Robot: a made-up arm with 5 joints. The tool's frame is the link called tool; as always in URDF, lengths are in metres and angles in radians.
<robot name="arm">
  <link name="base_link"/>
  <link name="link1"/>
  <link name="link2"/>
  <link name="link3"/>
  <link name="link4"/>
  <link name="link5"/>
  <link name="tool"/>
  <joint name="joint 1" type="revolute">
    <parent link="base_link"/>
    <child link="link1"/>
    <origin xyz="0 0 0.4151" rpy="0 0 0"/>
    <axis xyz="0 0 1"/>
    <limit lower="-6.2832" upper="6.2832" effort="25" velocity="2.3"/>
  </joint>
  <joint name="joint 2" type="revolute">
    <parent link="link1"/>
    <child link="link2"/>
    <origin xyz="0 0 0" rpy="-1.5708 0 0"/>
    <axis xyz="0 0 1"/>
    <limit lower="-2.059" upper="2.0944" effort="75" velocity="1.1"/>
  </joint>
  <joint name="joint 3" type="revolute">
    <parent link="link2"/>
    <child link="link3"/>
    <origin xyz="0.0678 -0.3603 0" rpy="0 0 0"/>
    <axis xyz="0 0 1"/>
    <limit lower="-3.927" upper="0.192" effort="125" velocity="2.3"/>
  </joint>
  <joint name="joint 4" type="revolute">
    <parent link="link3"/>
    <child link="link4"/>
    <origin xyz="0.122 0.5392 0" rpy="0 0 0"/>
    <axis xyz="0 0 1"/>
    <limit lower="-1.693" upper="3.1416" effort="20" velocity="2.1"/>
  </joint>
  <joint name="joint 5" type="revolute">
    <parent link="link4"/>
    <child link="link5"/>
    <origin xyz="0.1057 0.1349 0" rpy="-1.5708 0 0"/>
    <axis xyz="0 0 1"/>
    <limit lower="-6.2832" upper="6.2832" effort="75" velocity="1.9"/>
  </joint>
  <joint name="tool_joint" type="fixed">
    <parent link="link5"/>
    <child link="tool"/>
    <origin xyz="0 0 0" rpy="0 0 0"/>
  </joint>
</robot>
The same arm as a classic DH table. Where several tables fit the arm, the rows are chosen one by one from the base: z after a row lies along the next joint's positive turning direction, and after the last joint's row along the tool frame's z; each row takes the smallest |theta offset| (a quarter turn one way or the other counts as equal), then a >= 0, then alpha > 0; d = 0 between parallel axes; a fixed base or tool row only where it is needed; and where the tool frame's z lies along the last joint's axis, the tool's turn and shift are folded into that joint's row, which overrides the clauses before.
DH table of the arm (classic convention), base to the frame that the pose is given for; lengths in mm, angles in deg. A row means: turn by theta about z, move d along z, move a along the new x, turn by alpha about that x. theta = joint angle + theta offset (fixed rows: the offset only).
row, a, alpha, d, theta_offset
joint 1, 0, -90, 415.1, 0
joint 2, 366.6, 0, 0, -79.34
joint 3, -552.8, 0, 0, -23.41
joint 4, -105.7, 90, 0, -77.25
joint 5, 0, 0, 134.9, 180
Joint limits (deg, base to tool): -360..360 -117.97..120 -225..11 -97..180 -360..360

